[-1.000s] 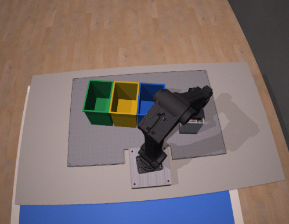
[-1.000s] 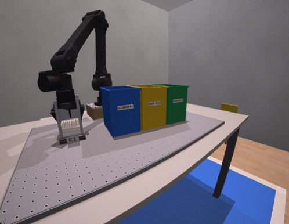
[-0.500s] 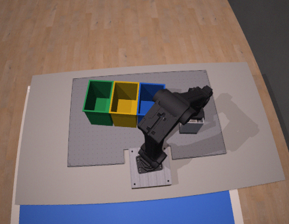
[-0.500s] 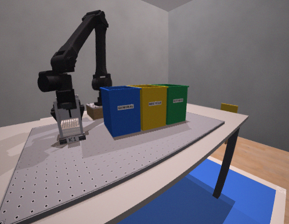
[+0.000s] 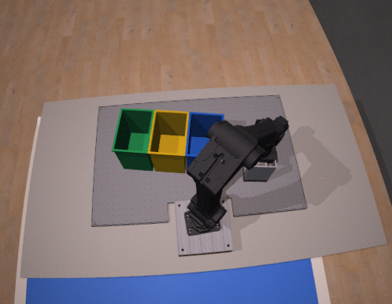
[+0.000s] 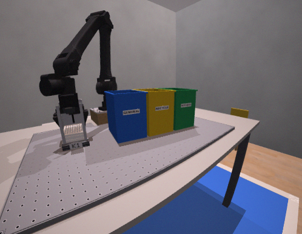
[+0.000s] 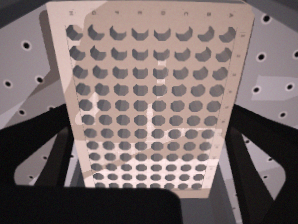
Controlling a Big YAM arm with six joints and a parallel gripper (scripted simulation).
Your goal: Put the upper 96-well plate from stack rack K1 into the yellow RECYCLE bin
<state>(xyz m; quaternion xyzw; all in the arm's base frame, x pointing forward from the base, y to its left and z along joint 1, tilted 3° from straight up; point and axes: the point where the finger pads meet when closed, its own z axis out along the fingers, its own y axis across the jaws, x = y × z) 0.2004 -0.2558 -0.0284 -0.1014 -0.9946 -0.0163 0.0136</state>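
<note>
The yellow recycle bin lies 32 cm to the left of my hand, 11 cm ahead of it and 4 cm above it. From my hand the other things lie so: blue general bin (20 cm to the left, 8 cm ahead, 4 cm above); then 96-well plate (right at my hand); then green bin (45 cm to the left, 14 cm ahead, 4 cm above).
</note>
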